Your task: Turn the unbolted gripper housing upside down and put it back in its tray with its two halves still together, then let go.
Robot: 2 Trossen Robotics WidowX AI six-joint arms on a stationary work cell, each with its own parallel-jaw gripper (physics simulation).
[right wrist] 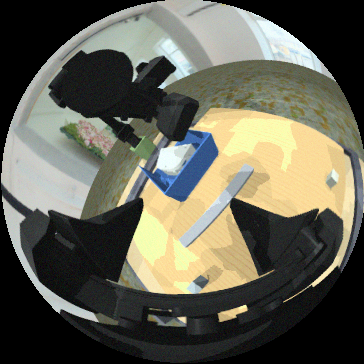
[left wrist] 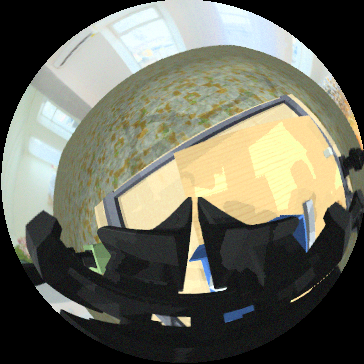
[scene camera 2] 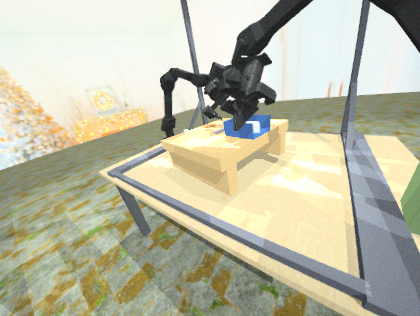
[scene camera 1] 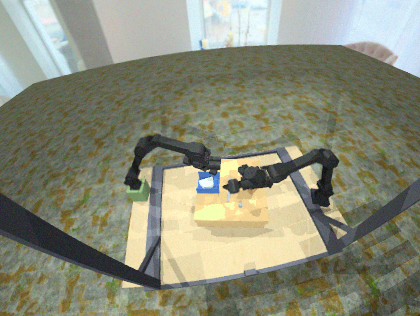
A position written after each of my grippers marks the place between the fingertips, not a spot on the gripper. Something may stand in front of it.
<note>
My left gripper (scene camera 2: 236, 130) is shut, holding nothing. My right gripper (right wrist: 187, 202) is open, holding nothing. Also in view: a blue tray (right wrist: 179, 186) and a raised wooden block (scene camera 2: 211, 158).
My left gripper also shows in the right wrist view (right wrist: 188, 114) and in the left wrist view (left wrist: 193, 200). The blue tray also shows in the left wrist view (left wrist: 299, 233). The raised wooden block is seen too in the right wrist view (right wrist: 291, 161), in the left wrist view (left wrist: 254, 174) and in scene camera 1 (scene camera 1: 212, 210).
</note>
